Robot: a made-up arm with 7 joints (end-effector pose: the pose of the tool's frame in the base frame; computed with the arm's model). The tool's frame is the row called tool. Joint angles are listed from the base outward.
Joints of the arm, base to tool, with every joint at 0 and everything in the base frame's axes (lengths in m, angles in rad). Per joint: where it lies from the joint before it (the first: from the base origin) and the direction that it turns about. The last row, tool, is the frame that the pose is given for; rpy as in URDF.
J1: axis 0 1 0 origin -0.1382 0.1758 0.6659
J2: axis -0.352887 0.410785 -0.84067 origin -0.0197 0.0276 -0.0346
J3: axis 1 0 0 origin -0.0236 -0.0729 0.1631
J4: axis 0 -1 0 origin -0.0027 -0.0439 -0.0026
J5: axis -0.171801 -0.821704 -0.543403 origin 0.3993 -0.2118 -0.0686
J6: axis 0 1 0 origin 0.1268 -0.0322 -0.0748
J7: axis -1 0 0 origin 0.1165 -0.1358 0.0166
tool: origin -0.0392 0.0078 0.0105 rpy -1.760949 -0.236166 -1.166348
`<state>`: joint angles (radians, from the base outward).
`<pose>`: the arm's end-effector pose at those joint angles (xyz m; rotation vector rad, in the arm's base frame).
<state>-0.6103 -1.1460 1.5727 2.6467 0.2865 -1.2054 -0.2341</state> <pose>0.2522 -0.1267 0.2740 -2.4312 -1.1594 1.4886</pose>
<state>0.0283 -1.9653 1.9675 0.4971 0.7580 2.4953 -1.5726</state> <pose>-0.2799 0.7092 0.7941 0.9631 -0.3856 -1.9173</pose>
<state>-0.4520 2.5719 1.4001 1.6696 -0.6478 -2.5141 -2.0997</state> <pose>-0.6085 0.5342 0.9240 -2.6780 -1.1928 -0.9518</pose>
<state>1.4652 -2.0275 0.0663 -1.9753 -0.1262 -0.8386 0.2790</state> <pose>-0.5094 0.3962 0.1522 -1.2622 -0.0336 1.1912</pose>
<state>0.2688 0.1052 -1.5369 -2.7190 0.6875 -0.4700 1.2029</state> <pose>-0.4531 -0.0389 1.3922 1.1081 0.0139 -0.7800</pose>
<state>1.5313 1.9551 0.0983 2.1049 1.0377 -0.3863 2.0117</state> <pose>0.5762 0.4989 0.6266 -0.0106 1.5209 2.1507</pose>
